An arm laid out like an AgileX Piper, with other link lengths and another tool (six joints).
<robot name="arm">
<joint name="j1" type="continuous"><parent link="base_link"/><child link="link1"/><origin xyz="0 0 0.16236" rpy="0 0 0"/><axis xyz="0 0 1"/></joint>
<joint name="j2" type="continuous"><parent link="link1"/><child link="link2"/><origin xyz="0 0 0" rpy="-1.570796 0 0"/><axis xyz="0 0 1"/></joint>
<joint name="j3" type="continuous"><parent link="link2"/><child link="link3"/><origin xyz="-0.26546 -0.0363 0" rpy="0 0 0"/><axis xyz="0 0 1"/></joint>
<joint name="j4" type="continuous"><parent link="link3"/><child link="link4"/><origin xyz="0.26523 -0.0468 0" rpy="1.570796 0 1.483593"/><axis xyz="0 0 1"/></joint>
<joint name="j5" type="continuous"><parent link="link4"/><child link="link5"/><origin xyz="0 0 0" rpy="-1.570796 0 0"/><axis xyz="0 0 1"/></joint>
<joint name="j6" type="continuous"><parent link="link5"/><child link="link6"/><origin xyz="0 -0.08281 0" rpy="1.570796 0 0"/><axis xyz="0 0 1"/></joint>
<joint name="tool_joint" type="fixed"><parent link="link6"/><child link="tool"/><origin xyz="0.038 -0.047 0.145" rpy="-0.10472 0 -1.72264"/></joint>
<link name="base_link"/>
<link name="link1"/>
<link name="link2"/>
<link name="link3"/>
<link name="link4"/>
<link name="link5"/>
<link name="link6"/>
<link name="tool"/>
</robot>
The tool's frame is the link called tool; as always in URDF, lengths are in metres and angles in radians. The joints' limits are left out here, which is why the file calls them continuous.
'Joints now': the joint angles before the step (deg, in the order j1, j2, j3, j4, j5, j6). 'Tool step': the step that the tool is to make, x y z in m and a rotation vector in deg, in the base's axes. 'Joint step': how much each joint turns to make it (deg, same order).
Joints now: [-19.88, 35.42, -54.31, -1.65, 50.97, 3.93]
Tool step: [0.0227, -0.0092, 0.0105, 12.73, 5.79, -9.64]
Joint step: [-0.33, 16.49, -16.47, -2.71, 10.49, 14.45]
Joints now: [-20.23, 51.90, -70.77, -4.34, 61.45, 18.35]
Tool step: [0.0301, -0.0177, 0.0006, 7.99, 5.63, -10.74]
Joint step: [-0.01, 15.92, -14.91, -4.25, 8.40, 12.27]
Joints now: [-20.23, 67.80, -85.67, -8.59, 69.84, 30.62]
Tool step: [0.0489, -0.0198, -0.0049, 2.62, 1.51, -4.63]
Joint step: [0.00, 13.39, -11.70, -1.65, 1.44, 5.14]
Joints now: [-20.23, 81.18, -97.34, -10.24, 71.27, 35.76]
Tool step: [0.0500, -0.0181, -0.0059, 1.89, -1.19, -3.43]
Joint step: [-0.33, 11.82, -11.85, -0.32, 0.25, 3.90]
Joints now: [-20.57, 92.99, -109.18, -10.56, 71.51, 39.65]
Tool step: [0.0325, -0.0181, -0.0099, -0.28, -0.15, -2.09]
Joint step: [-0.21, 8.38, -8.28, -1.44, 0.00, 1.80]
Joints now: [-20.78, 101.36, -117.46, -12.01, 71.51, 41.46]
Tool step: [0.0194, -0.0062, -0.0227, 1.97, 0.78, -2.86]
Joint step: [0.00, 5.59, -3.46, -0.61, 0.01, 3.48]
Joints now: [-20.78, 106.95, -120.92, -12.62, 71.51, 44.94]
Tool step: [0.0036, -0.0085, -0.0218, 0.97, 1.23, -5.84]
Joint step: [0.00, 3.06, -0.11, -3.28, 0.00, 6.22]
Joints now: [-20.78, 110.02, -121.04, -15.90, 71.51, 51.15]
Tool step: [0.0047, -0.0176, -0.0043, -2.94, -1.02, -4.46]
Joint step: [0.01, 1.58, -0.12, -5.11, -2.12, 4.86]
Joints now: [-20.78, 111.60, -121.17, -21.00, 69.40, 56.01]
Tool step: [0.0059, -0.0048, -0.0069, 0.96, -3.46, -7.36]
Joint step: [0.00, 1.34, -0.27, -3.02, -0.73, 9.20]
